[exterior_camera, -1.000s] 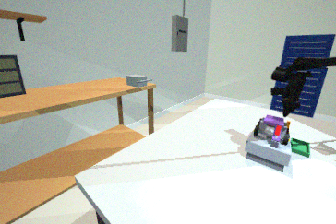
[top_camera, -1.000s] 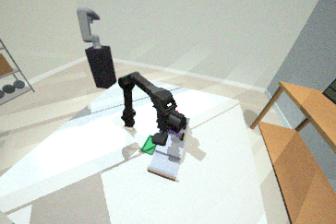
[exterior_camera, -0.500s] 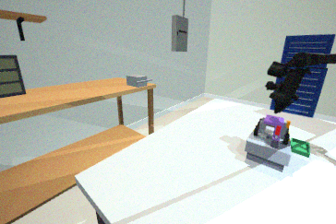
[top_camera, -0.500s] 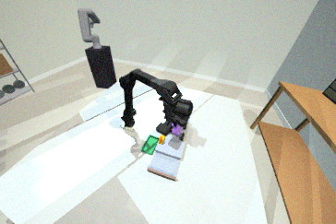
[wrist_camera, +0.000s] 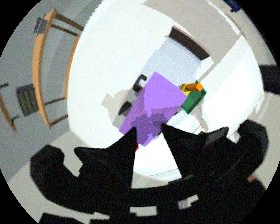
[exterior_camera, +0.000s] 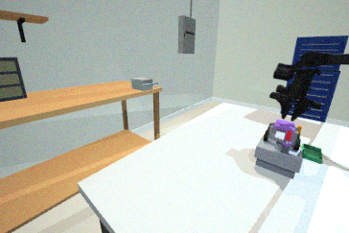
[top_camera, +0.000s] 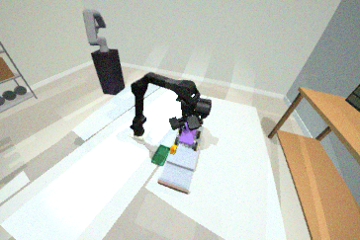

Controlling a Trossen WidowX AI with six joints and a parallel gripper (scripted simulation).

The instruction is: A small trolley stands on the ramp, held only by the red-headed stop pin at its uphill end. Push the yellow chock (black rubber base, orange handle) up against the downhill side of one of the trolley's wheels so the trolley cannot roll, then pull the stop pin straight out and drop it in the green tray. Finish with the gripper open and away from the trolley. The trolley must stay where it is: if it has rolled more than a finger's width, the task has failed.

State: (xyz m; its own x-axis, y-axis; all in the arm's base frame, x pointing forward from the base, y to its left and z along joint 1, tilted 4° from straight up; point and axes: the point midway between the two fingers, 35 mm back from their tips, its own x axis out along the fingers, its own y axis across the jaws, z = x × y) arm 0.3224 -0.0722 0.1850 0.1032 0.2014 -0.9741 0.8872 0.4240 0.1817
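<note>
Now: the red-headed stop pin 9 cm to the left of my gripper tip and 5 cm below it. Round my gripper tip: chock: 7 cm behind, 7 cm to the right, 10 cm below; then grey ramp: 1 cm to the right, 13 cm below; then purple-topped trolley: 7 cm below.
</note>
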